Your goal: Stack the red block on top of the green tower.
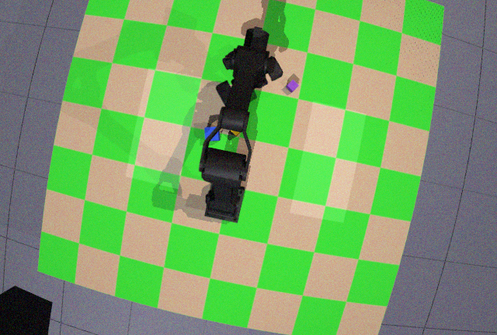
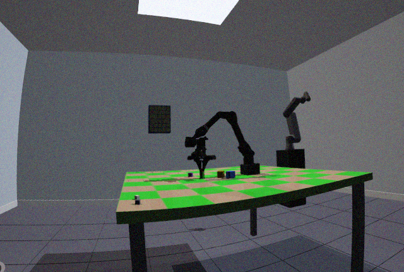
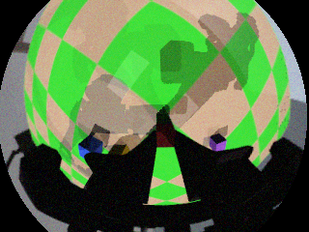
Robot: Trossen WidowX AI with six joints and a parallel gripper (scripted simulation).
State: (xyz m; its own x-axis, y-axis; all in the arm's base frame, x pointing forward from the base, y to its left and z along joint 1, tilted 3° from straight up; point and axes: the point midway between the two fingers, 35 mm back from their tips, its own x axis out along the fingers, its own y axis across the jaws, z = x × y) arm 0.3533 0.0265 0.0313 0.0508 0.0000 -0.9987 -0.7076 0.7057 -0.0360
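Now: gripper tip right at the red block. From my gripper tip the other things lie so: blue block 170 mm behind, 70 mm to the left, 30 mm below; yellow block 130 mm behind, 30 mm below, 10 mm to the left; purple block 130 mm to the right, 50 mm ahead, 40 mm below.
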